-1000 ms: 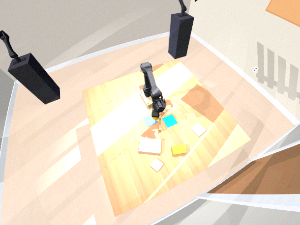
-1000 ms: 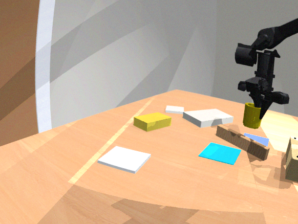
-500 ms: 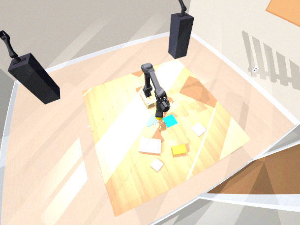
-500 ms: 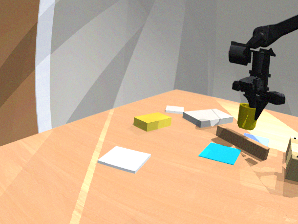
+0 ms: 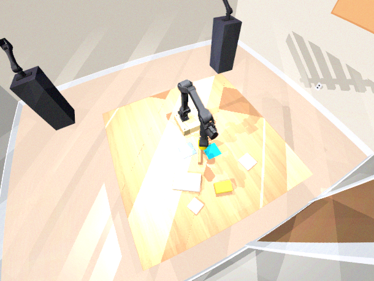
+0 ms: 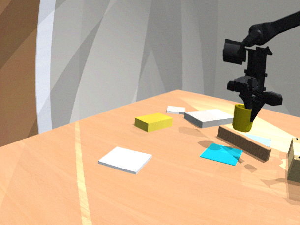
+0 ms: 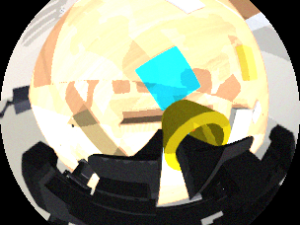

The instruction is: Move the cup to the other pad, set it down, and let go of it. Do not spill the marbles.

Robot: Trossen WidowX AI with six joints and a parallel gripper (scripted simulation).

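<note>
Right now the cyan pad is 11 cm below my gripper tip, 6 cm ahead of it and 5 cm to the left of it. From my gripper tip the other things lie so: pale blue pad 12 cm to the right, 11 cm below, 3 cm behind; wooden bar 9 cm below, 3 cm to the right, 1 cm ahead; yellow cup 2 cm to the right, 2 cm ahead.
</note>
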